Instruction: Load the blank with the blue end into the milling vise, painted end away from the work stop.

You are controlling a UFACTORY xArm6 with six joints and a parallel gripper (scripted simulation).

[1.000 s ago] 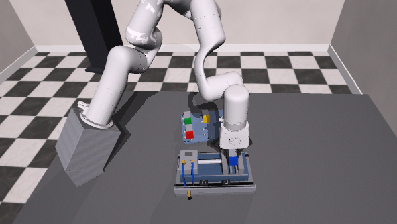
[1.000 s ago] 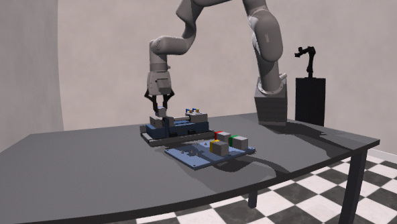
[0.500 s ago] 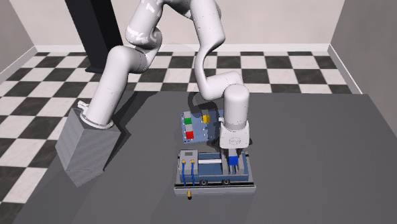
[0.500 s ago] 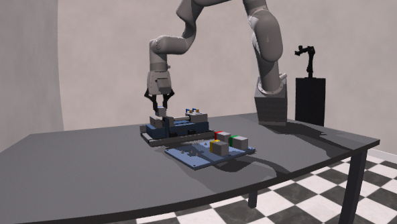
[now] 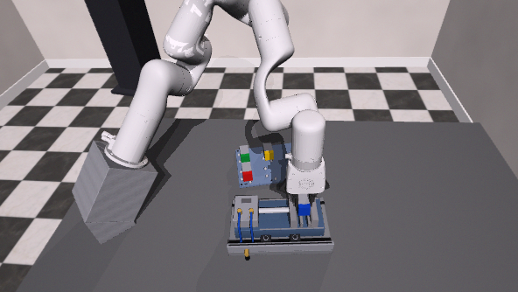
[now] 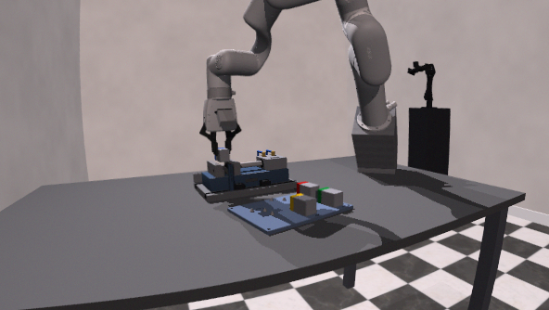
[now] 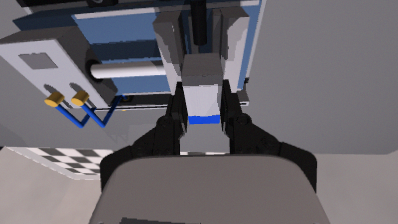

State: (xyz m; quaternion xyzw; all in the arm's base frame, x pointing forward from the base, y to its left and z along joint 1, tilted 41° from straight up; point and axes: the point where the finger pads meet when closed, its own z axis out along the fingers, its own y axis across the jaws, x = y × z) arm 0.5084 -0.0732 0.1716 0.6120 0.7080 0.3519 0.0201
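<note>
Right now my hand is 20 mm above the blue-ended blank. From my hand the other things lie so: moving jaw 30 mm behind, 60 mm below; then hose block 160 mm behind, 40 mm to the right, 60 mm below; then fixed jaw 30 mm ahead, 10 mm to the left, 60 mm below.
</note>
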